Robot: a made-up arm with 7 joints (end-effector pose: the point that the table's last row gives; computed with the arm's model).
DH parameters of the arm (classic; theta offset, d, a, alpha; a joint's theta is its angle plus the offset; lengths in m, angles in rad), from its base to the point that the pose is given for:
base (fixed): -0.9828 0 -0.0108 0
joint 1: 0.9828 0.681 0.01 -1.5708
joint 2: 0 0.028 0.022 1.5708
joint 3: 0 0.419 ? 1.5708
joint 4: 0 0.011 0.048 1.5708
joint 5: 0 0.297 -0.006 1.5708
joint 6: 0 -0.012 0.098 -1.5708
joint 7: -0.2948 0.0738 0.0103 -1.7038
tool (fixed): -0.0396 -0.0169 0 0
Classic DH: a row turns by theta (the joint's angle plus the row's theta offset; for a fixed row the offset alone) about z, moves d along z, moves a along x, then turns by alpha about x.
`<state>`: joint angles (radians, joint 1 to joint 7).
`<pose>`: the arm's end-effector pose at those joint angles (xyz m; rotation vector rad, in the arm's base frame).
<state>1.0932 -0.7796 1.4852 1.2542 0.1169 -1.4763 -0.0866</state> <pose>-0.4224 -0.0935 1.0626 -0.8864 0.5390 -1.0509</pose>
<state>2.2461 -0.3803 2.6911 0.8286 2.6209 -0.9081 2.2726</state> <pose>-0.0094 -0.2424 0.8067 1.6324 0.7145 -0.2932</pose>
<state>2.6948 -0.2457 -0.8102 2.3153 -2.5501 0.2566 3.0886</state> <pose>-0.0426 0.2345 1.4270 -2.1052 0.7633 -0.9224</pose>
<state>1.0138 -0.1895 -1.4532 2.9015 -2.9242 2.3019 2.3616</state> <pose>-0.1306 -0.0680 1.4484 2.0187 1.3815 0.2342</pose>
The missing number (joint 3, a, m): 0.064
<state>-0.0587 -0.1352 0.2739 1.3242 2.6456 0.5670 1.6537</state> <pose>0.4481 0.1201 1.0529 -1.0682 -0.0347 1.7791</pose>
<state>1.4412 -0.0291 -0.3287 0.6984 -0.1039 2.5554 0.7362</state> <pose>0.0750 0.1922 0.8171 -0.1607 1.1289 -0.4563</pose>
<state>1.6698 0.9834 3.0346 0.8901 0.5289 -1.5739 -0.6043</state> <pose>-0.1226 0.1742 1.1108 -2.0271 -1.1221 0.1196</pose>
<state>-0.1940 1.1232 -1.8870 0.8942 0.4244 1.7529 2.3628</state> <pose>0.0318 -0.2935 0.8084 1.6141 0.9117 1.6811</pose>
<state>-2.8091 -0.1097 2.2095 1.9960 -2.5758 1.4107 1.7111</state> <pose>0.3616 -0.2546 1.3505 -1.4045 -1.1906 0.2452</pose>
